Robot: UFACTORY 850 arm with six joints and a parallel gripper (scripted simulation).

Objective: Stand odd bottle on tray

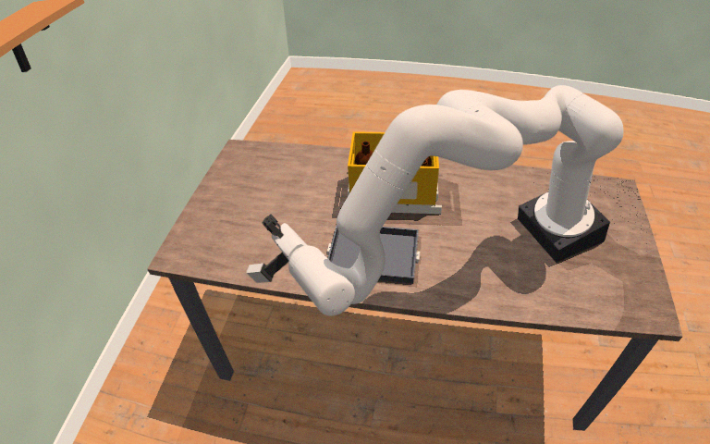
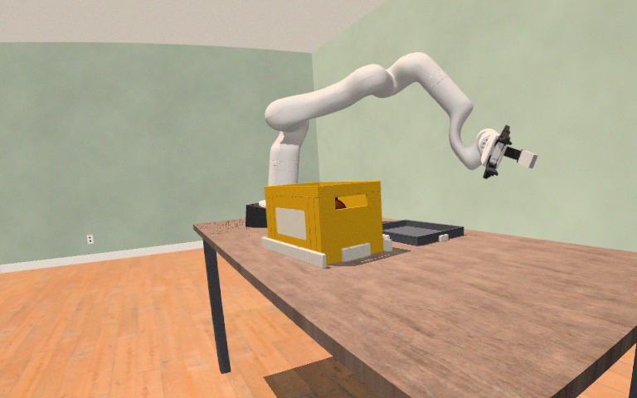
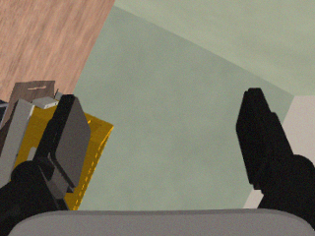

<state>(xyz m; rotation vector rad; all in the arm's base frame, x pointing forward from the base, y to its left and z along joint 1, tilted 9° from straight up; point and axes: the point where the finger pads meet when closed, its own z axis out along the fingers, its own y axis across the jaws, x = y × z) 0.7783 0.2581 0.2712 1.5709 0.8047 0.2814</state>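
Now: the yellow crate 43 cm to the right of my hand, 26 cm behind it and 14 cm below it. The rest, counted from my hand: dark tray: 22 cm behind, 21 cm below, 14 cm to the right.
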